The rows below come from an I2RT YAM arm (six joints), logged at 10 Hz.
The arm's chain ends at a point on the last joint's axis. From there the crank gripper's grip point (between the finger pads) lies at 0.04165 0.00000 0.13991 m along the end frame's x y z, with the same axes.
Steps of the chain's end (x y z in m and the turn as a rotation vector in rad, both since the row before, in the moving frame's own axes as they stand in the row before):
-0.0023 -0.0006 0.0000 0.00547 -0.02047 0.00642
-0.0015 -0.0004 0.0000 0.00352 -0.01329 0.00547
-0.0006 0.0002 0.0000 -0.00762 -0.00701 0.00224
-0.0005 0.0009 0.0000 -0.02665 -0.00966 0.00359
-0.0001 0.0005 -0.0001 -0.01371 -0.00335 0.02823
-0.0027 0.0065 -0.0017 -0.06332 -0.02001 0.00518
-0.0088 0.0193 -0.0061 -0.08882 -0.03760 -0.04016
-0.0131 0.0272 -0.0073 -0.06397 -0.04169 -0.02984
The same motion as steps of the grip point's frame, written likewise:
-0.0052 -0.0011 0.0008 0.00547 -0.02047 0.00642
-0.0034 -0.0007 0.0005 0.00352 -0.01329 0.00547
-0.0016 0.0014 0.0003 -0.00762 -0.00701 0.00224
-0.0019 0.0048 0.0003 -0.02665 -0.00966 0.00359
-0.0006 0.0036 0.0000 -0.01371 -0.00335 0.02823
-0.0055 0.0156 -0.0012 -0.06332 -0.02001 0.00518
-0.0139 0.0302 -0.0051 -0.08882 -0.03760 -0.04016
-0.0188 0.0350 -0.0059 -0.06397 -0.04169 -0.02984

